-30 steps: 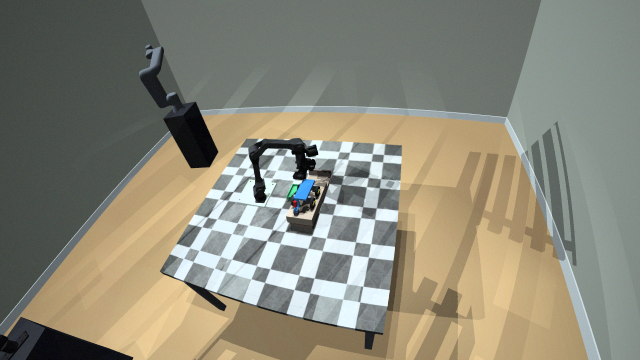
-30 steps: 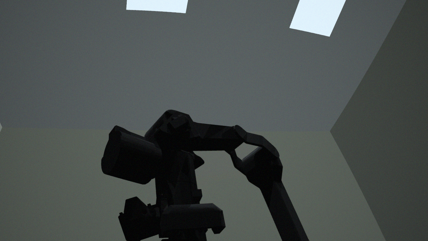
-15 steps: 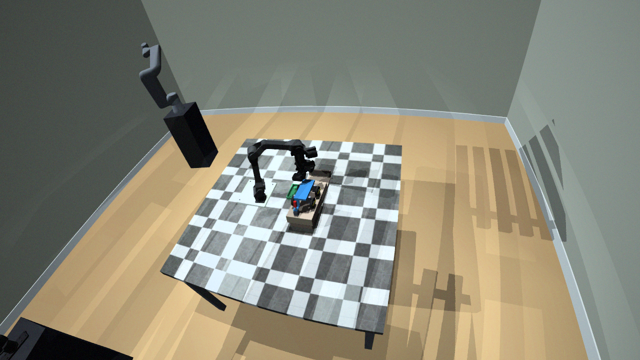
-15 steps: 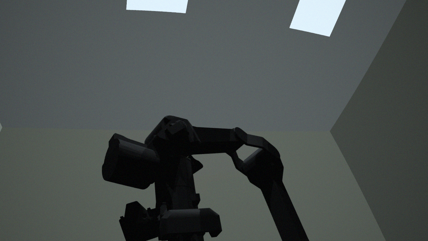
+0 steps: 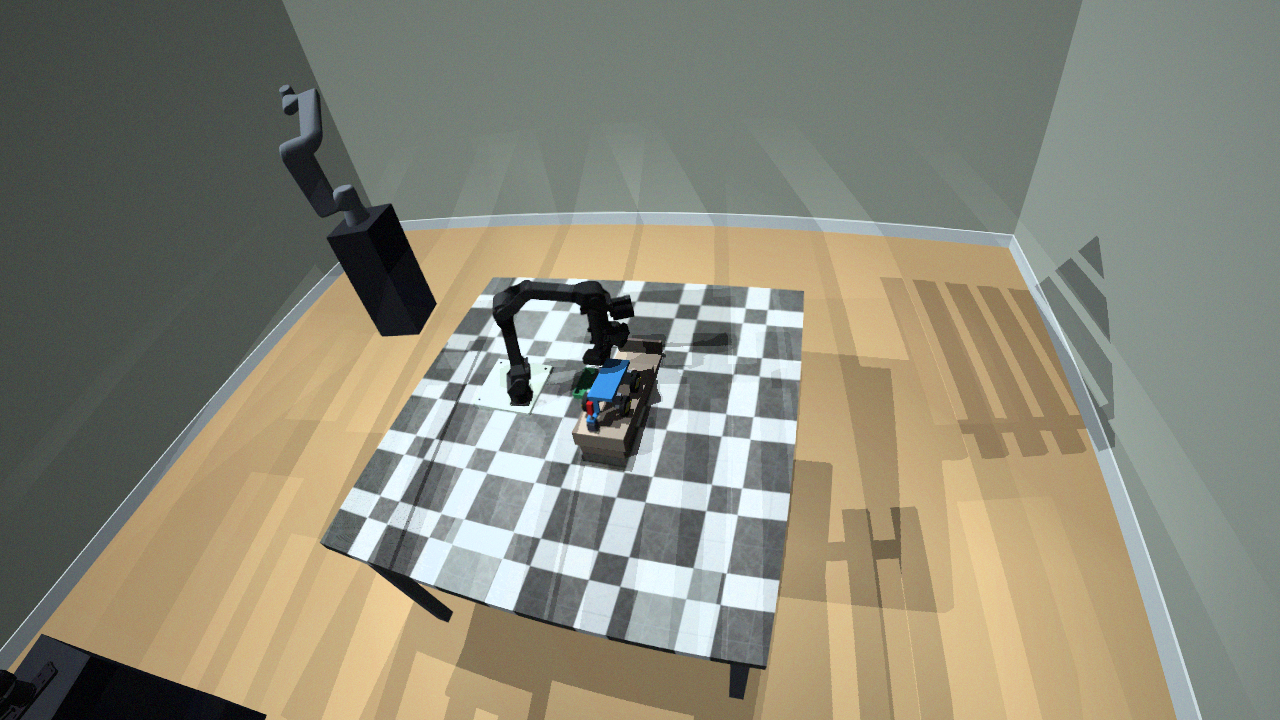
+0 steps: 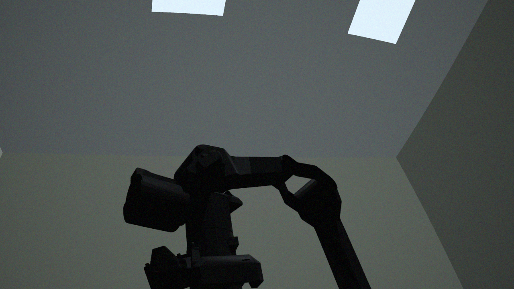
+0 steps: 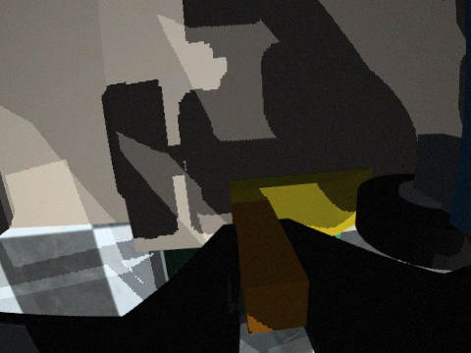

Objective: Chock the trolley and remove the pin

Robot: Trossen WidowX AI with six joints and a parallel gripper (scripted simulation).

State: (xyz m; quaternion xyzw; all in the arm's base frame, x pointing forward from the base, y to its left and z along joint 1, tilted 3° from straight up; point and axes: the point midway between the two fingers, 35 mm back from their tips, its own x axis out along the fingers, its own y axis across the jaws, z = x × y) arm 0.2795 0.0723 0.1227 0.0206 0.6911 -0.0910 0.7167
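My gripper tip is 20 mm to the left of the yellow chock and 10 mm above it. Round my gripper tip: blue-topped trolley (130 mm to the right, 40 mm ahead, 30 mm above); red-headed stop pin (230 mm to the right, 40 mm above).
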